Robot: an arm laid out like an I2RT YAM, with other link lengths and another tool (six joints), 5 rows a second.
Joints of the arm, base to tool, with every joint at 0 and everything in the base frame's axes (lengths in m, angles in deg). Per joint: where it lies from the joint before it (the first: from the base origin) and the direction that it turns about. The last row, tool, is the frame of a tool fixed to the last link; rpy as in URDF.
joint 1: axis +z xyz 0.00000 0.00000 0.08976
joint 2: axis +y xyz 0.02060 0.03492 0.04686
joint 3: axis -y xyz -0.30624 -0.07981 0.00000
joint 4: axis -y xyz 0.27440 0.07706 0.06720
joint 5: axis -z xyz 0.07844 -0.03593 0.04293
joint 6: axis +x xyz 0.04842 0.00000 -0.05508
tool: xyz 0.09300 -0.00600 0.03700 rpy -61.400 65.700 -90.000
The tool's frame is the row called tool.
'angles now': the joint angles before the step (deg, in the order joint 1, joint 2, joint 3, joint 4, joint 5, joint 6). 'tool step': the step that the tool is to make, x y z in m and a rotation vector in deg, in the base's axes. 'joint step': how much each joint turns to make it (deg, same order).
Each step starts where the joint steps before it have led.
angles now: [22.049 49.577 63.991 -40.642 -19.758 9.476]
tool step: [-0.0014 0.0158 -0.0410 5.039 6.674 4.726]
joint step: [0.017 -0.486 -7.602 4.643 -7.490 4.571]
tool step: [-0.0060 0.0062 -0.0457 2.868 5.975 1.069]
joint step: [0.955 -1.898 -8.523 4.504 -2.553 4.814]
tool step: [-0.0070 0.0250 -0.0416 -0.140 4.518 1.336]
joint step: [7.924 0.849 -6.459 5.862 4.606 5.731]
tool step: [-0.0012 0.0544 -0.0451 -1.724 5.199 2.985]
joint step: [11.747 9.185 -3.226 9.749 6.335 6.780]
